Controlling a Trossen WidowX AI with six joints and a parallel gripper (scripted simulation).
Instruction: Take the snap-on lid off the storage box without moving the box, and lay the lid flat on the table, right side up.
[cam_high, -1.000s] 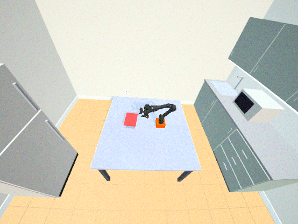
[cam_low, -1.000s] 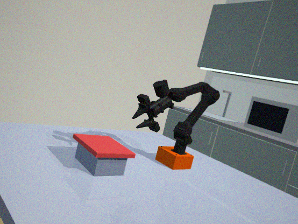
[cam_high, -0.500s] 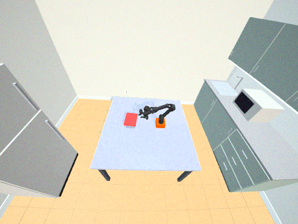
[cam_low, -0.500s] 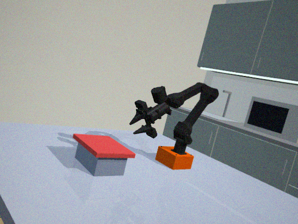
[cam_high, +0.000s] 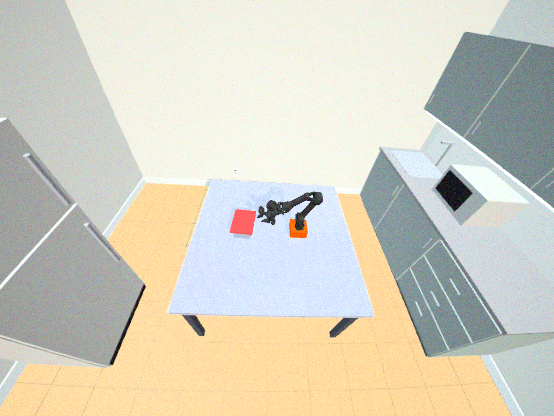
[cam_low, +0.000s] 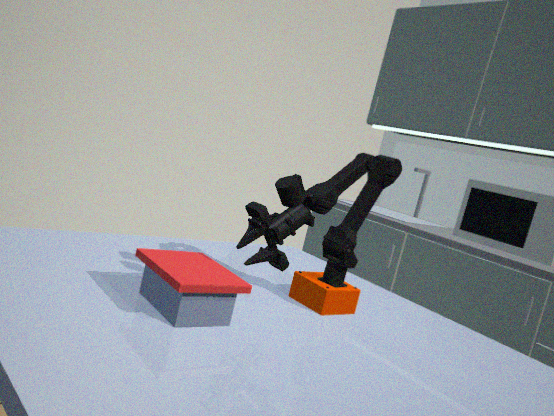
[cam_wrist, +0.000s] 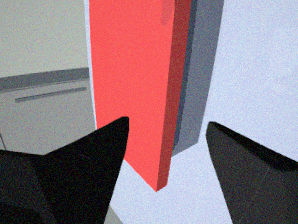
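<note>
Right now the red lid is 120 mm ahead of my gripper tip, 40 mm below it and 30 mm to the right of it. Round my gripper tip: grey storage box (120 mm ahead, 80 mm below, 30 mm to the right).
</note>
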